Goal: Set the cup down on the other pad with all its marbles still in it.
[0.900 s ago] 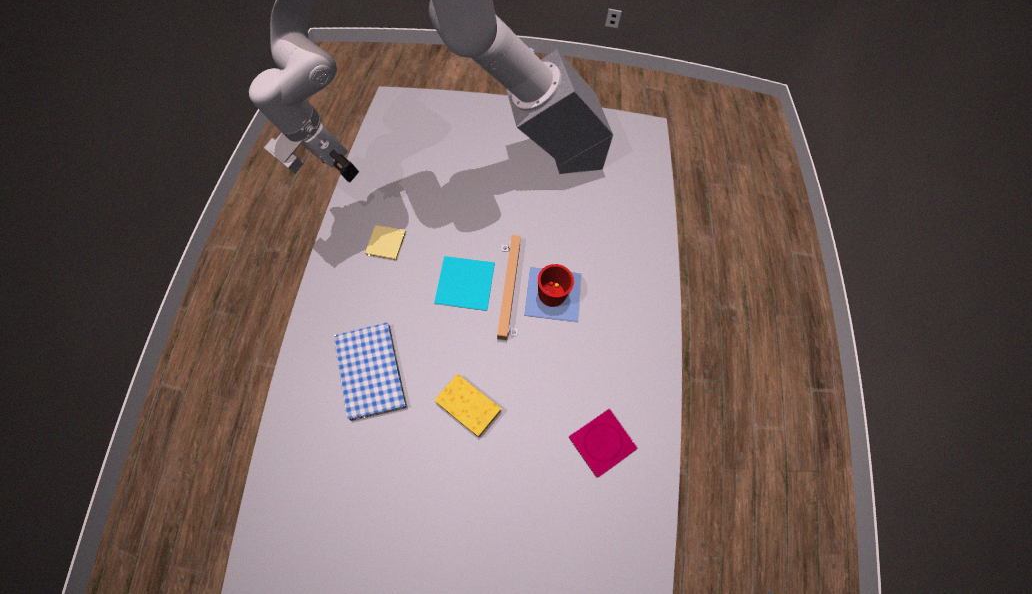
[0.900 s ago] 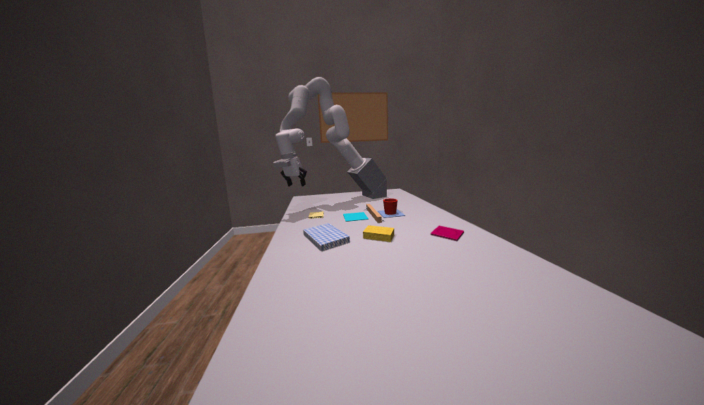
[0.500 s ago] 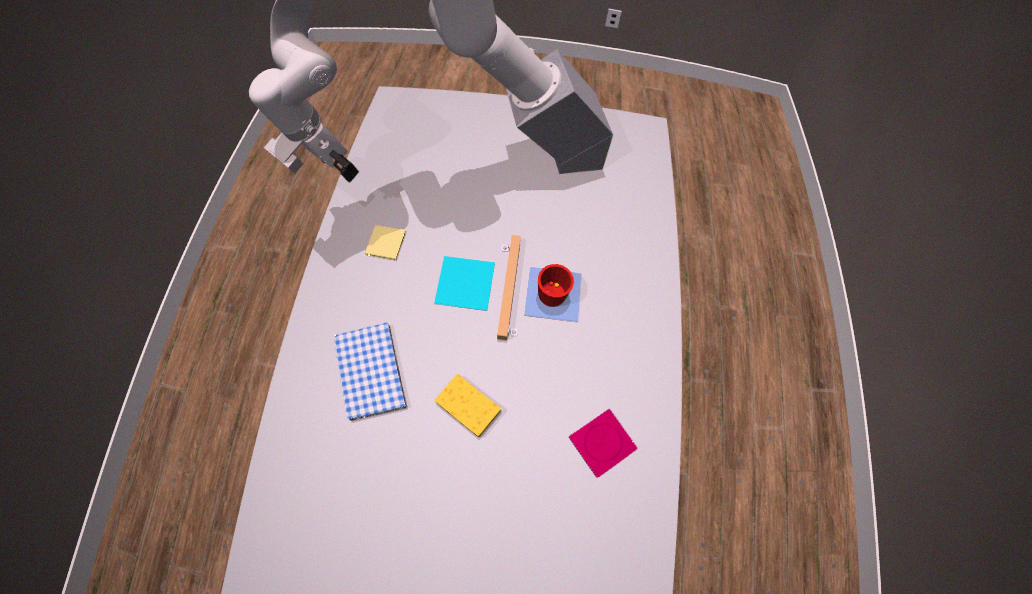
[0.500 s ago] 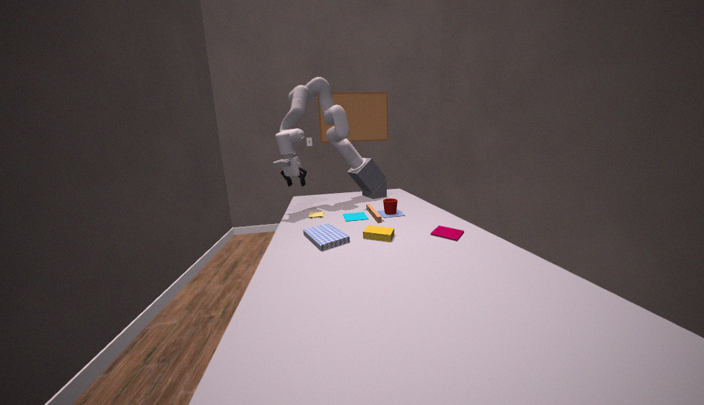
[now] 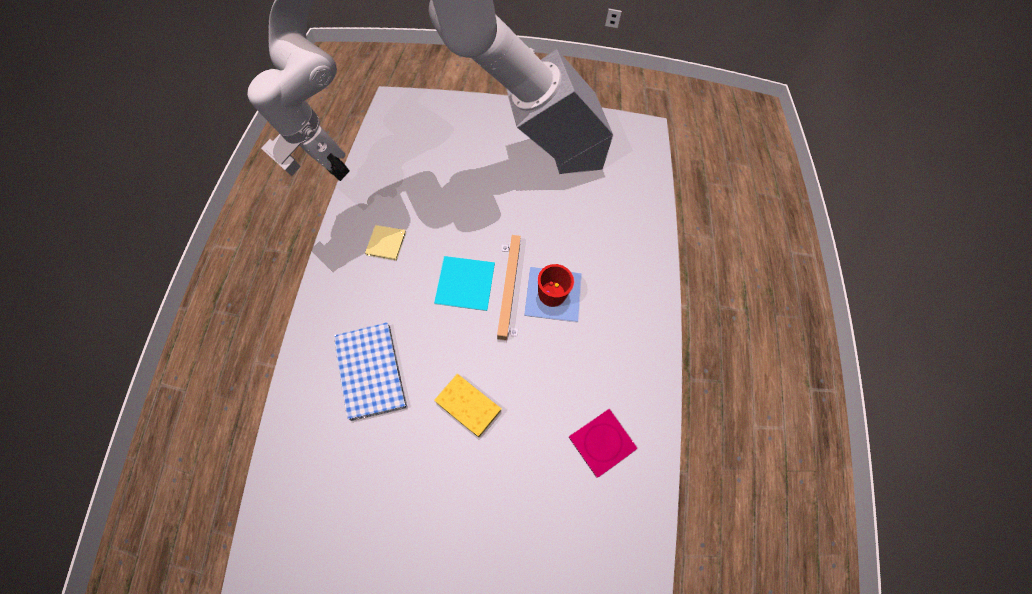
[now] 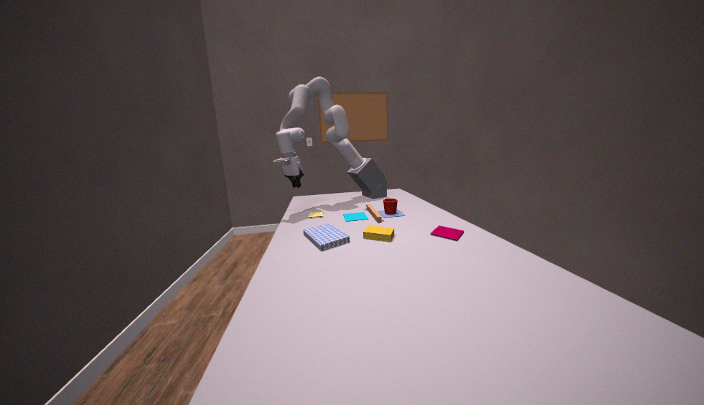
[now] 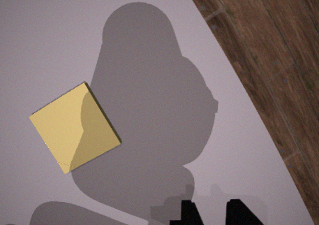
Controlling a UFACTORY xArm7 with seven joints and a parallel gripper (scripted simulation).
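Right now the red cup is 44 cm to the left of my hand, 25 cm ahead of it and 15 cm below it. From my hand the other things lie so: wooden rail 35 cm to the left, 23 cm ahead, 17 cm below; cyan pad 26 cm to the left, 21 cm ahead, 18 cm below; light blue pad 45 cm to the left, 25 cm ahead, 18 cm below.
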